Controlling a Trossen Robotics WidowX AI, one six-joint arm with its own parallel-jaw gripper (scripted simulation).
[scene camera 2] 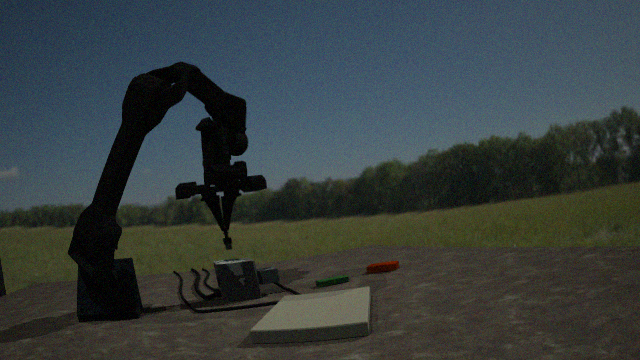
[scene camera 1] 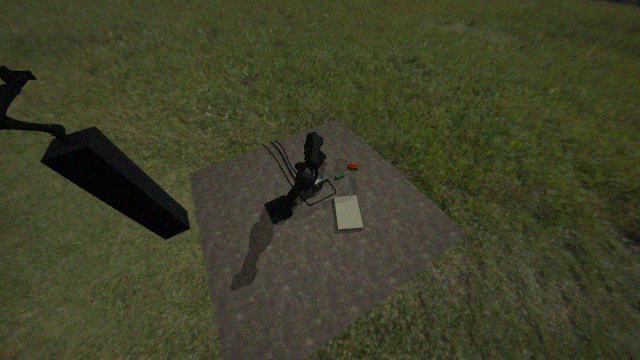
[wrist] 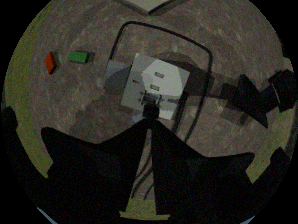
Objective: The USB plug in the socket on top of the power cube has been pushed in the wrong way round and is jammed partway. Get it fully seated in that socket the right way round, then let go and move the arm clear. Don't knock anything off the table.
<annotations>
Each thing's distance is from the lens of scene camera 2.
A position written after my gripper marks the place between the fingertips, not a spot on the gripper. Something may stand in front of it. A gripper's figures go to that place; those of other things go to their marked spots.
my gripper (scene camera 2: 225, 230): 0.85 m
flat pale slab (scene camera 2: 342, 314): 0.53 m
</annotations>
